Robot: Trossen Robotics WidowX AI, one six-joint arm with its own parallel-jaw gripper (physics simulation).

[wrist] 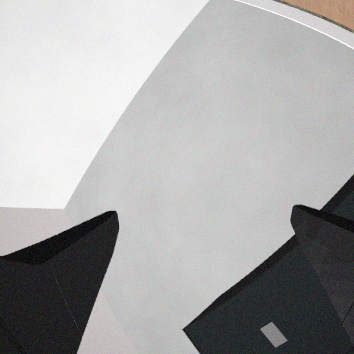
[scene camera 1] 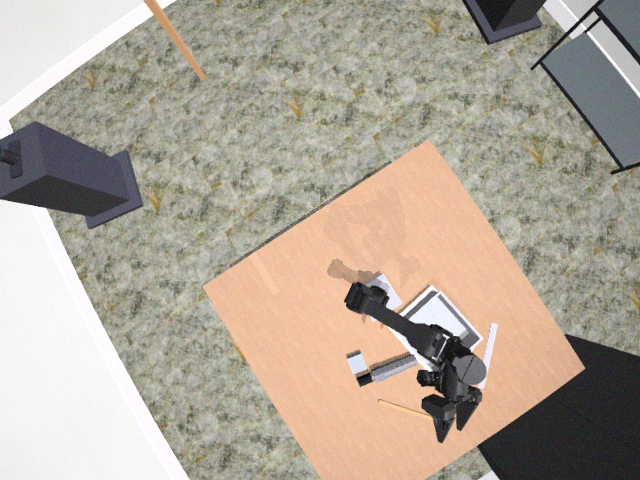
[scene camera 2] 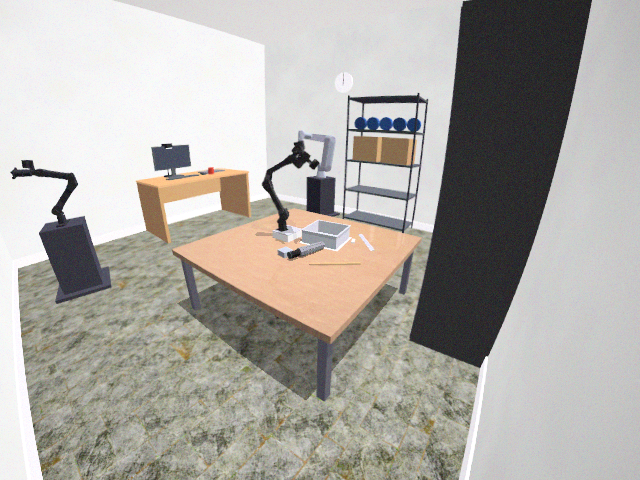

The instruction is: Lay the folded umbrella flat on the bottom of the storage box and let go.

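Where they show: gripper, fingertip midpoint: (wrist: 206,217) (scene camera 1: 450,436) (scene camera 2: 308,157); arm's base at its link origin: (scene camera 2: 282,229).
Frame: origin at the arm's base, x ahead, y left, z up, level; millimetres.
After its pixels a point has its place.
The folded umbrella (scene camera 1: 394,367) @[x 330, y -21, z -6 mm] (scene camera 2: 312,249) @[x 366, y -30, z -24 mm], grey with a black handle, lies on the table (scene camera 1: 289,330) @[x 28, y -405, z -57 mm] (scene camera 2: 248,268) @[x 274, y -435, z -57 mm] outside the storage box. The storage box (scene camera 1: 458,314) @[x 209, y 312, z 27 mm] (scene camera 2: 338,239) @[x 406, y 164, z 6 mm] is grey and open-topped, and stands beside the umbrella; the arm hides part of both in scene camera 1. My gripper (scene camera 1: 450,435) @[x 282, y 5, z 534 mm] (wrist: 206,217) @[x 282, y 5, z 534 mm] is open and empty, high above the table. Its fingers point away from the umbrella and box. The wrist view shows walls and a dark panel between and behind the fingers. The umbrella and box do not show there.
A small light block (scene camera 1: 356,362) @[x 257, y -168, z -21 mm] (scene camera 2: 283,252) @[x 286, y -196, z -23 mm] lies by the umbrella's handle. A thin yellow stick (scene camera 1: 403,408) @[x 534, y -48, z -46 mm] (scene camera 2: 334,264) @[x 563, y -32, z -51 mm] lies in front, and a white strip (scene camera 1: 488,356) @[x 466, y 399, z -55 mm] (scene camera 2: 366,241) @[x 464, y 402, z -54 mm] lies beyond the box. A tall black cabinet (scene camera 2: 449,206) stands beside the table.
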